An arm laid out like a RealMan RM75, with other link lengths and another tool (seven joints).
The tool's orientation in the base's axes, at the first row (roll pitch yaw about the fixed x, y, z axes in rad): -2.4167, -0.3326, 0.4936
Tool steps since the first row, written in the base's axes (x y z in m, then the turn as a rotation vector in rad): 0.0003, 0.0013, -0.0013, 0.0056, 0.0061, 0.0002; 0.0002, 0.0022, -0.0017, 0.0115, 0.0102, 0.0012; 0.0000, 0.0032, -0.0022, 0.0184, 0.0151, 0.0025; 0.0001, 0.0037, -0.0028, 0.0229, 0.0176, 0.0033; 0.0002, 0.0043, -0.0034, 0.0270, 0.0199, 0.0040
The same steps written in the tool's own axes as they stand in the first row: 0.0004, 0.0003, 0.0018, 0.0075, -0.0005, 0.0036; 0.0006, -0.0001, 0.0027, 0.0145, -0.0002, 0.0052; 0.0007, -0.0004, 0.0038, 0.0229, 0.0001, 0.0070; 0.0008, -0.0003, 0.0046, 0.0280, 0.0006, 0.0077; 0.0010, -0.0002, 0.0054, 0.0327, 0.0011, 0.0084
